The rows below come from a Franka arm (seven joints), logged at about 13 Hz.
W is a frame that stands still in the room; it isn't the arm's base.
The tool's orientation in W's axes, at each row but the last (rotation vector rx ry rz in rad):
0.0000, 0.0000, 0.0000
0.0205, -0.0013, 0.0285
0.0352, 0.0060, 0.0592
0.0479, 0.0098, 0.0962
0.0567, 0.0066, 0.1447
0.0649, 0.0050, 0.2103
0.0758, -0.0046, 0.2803
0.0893, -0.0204, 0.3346
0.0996, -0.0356, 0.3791
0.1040, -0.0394, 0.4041
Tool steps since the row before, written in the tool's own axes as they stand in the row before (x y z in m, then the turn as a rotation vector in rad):
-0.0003, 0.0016, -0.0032, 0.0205, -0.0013, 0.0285
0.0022, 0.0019, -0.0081, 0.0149, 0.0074, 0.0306
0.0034, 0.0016, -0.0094, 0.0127, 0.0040, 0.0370
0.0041, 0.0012, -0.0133, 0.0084, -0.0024, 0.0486
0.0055, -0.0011, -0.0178, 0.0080, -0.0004, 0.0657
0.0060, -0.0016, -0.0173, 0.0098, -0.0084, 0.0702
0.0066, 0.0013, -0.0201, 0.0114, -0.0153, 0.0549
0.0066, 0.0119, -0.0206, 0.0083, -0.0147, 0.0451
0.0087, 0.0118, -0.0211, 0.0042, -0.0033, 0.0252
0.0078, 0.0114, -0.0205, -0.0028, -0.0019, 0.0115
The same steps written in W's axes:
-0.0003, 0.0016, -0.0032, 0.0205, -0.0013, 0.0285
0.0022, 0.0021, -0.0081, 0.0147, 0.0072, 0.0308
0.0032, 0.0021, -0.0094, 0.0127, 0.0034, 0.0371
0.0038, 0.0022, -0.0133, 0.0092, -0.0039, 0.0484
0.0054, 0.0007, -0.0178, 0.0087, -0.0029, 0.0656
0.0060, 0.0008, -0.0174, 0.0122, -0.0106, 0.0695
0.0059, 0.0046, -0.0198, 0.0155, -0.0156, 0.0538
0.0024, 0.0152, -0.0193, 0.0124, -0.0152, 0.0440
0.0040, 0.0163, -0.0195, 0.0047, -0.0041, 0.0250
0.0030, 0.0157, -0.0189, -0.0020, -0.0041, 0.0111

